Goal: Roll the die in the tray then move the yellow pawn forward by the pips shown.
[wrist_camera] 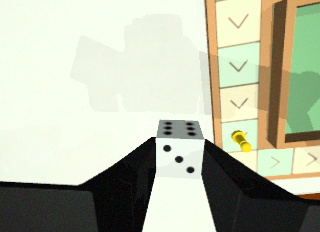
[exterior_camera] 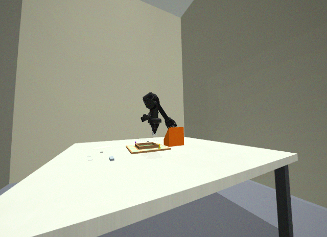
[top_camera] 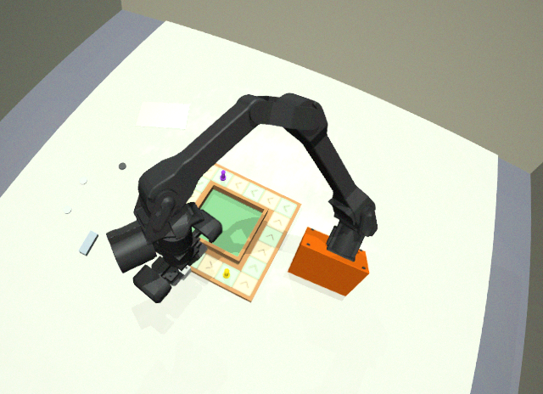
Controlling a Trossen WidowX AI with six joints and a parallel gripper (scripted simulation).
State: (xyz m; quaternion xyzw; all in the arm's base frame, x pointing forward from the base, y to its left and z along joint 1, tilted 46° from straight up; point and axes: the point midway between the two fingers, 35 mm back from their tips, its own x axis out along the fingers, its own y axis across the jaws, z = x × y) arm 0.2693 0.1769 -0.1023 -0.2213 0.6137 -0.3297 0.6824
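The yellow pawn lies 7 cm behind my gripper tip, 7 cm to the right of it and 10 cm below it. Round my gripper tip: green tray 19 cm to the right, 12 cm below; then grey block 26 cm ahead, 2 cm to the left, 12 cm below; then white die right at my gripper tip.
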